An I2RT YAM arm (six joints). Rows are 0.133 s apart.
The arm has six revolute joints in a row. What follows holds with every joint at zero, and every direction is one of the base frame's. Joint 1 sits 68 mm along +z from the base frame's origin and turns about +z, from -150 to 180 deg. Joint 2 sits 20 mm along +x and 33.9 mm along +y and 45.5 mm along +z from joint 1 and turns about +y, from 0 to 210 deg. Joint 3 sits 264 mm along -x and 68.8 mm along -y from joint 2 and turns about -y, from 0 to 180 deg. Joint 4 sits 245 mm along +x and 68.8 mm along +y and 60 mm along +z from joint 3 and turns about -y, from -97 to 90 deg. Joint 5 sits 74 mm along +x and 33.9 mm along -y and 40.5 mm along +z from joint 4 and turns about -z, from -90 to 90 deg. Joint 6 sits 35.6 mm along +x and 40.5 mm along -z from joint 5 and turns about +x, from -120 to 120 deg. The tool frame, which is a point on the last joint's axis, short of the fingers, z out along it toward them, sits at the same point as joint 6; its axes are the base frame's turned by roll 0, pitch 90 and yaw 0 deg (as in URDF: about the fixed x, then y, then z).
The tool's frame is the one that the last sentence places.
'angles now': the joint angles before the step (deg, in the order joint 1, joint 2, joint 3, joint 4, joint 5, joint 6). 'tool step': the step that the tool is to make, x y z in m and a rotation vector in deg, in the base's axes. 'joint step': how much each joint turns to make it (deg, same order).
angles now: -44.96 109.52 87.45 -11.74 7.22 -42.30
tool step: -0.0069 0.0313 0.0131 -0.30 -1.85 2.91
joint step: 2.25 -6.51 -5.96 0.93 -1.13 0.54
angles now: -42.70 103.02 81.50 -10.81 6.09 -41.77
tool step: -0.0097 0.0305 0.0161 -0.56 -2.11 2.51
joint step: 2.23 -6.72 -4.92 0.08 -0.75 0.70
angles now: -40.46 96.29 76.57 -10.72 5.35 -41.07
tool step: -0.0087 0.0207 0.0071 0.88 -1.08 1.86
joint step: 1.45 -4.51 -3.29 -1.04 -1.05 0.98
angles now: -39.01 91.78 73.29 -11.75 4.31 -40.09
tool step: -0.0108 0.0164 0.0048 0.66 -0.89 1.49
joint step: 0.85 -4.19 -3.16 -0.79 -1.09 0.61
